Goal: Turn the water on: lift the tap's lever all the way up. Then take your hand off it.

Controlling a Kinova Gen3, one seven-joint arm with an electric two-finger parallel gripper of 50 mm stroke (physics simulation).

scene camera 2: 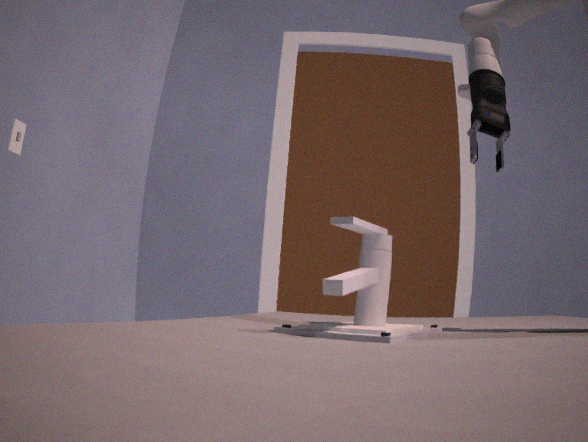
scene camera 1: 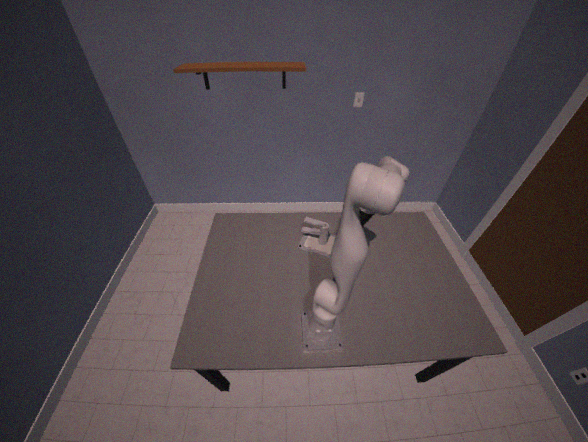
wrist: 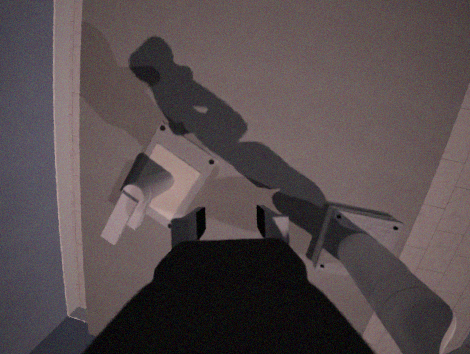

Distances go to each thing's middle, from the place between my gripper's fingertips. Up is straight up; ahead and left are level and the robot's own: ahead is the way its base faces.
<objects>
Right now my hand is 22 cm short of the flat lever (scene camera 2: 374,237), 10 cm to the right of it and 15 cm above it. From my hand the other things lie so: base plate (scene camera 2: 385,337) 20 cm ahead, 6 cm to the left, 28 cm below.
</objects>
